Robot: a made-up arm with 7 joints.
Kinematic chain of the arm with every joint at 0, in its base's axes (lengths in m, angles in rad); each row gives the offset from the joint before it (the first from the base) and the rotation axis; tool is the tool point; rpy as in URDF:
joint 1: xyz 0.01 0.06 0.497 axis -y
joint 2: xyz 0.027 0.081 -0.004 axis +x
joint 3: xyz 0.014 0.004 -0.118 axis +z
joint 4: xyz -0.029 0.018 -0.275 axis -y
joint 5: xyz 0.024 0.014 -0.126 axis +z
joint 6: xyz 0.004 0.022 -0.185 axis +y
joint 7: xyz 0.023 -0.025 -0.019 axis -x
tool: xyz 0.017 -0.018 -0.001 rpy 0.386 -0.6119 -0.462
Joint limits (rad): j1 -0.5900..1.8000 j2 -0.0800..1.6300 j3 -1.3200..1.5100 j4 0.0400..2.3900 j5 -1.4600..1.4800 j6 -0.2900..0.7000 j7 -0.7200..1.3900
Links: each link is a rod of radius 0.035 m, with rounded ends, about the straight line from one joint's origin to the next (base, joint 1, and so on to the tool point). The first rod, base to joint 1, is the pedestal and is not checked.
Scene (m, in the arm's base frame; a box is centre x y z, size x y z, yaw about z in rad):
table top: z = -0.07
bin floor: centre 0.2 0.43 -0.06 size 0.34 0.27 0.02 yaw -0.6
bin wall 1: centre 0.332 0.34 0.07 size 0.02 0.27 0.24 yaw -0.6
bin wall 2: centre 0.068 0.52 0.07 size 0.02 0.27 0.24 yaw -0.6
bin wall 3: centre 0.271 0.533 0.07 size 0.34 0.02 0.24 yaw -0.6
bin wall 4: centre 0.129 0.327 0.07 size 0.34 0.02 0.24 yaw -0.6
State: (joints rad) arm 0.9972 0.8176 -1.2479 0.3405 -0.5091 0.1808 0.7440
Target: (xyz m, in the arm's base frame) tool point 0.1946 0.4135 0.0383
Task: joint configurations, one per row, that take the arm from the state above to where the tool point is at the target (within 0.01 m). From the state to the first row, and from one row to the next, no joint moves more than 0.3 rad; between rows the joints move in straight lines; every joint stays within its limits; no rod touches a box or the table.
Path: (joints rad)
1: 0.9129 0.9934 -1.2659 0.5721 -0.6002 0.0668 0.8449
2: 0.8285 1.1691 -1.2840 0.8037 -0.6912 -0.0471 0.9458
3: 0.7442 1.3449 -1.3020 1.0353 -0.7823 -0.1611 1.0466
4: 0.6598 1.5207 -1.3200 1.2669 -0.8733 -0.2751 1.1475
5: 0.4831 1.5428 -1.3074 1.5202 -0.6603 -0.1923 0.9892
6: 0.3063 1.5650 -1.2947 1.7735 -0.4473 -0.1096 0.8309
7: 0.2587 1.3865 -1.3032 1.5580 -0.4661 -0.0723 0.8167
8: 0.2112 1.2079 -1.3116 1.3426 -0.4849 -0.0351 0.8026
9: 0.1636 1.0294 -1.3200 1.1271 -0.5038 0.0021 0.7884

